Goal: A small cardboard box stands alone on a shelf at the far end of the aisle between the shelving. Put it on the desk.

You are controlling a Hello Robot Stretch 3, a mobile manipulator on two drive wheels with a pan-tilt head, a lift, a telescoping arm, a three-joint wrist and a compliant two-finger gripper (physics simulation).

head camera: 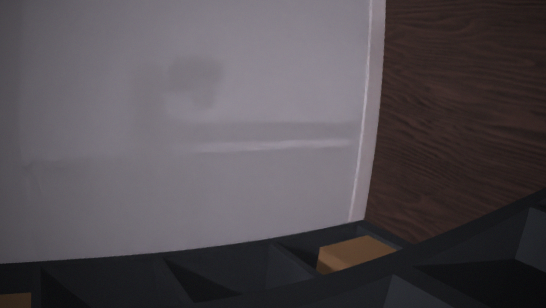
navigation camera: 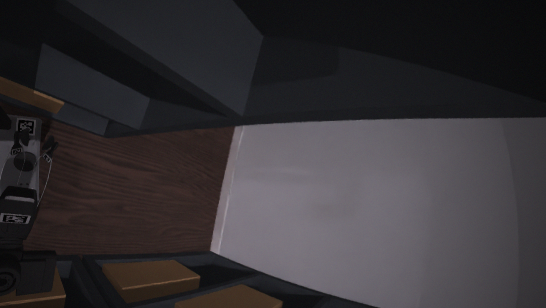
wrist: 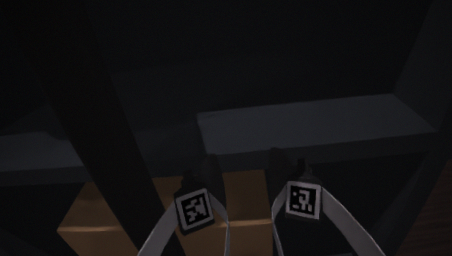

I see my gripper [navigation camera: 39, 132].
My gripper also shows in the wrist view [wrist: 245, 170].
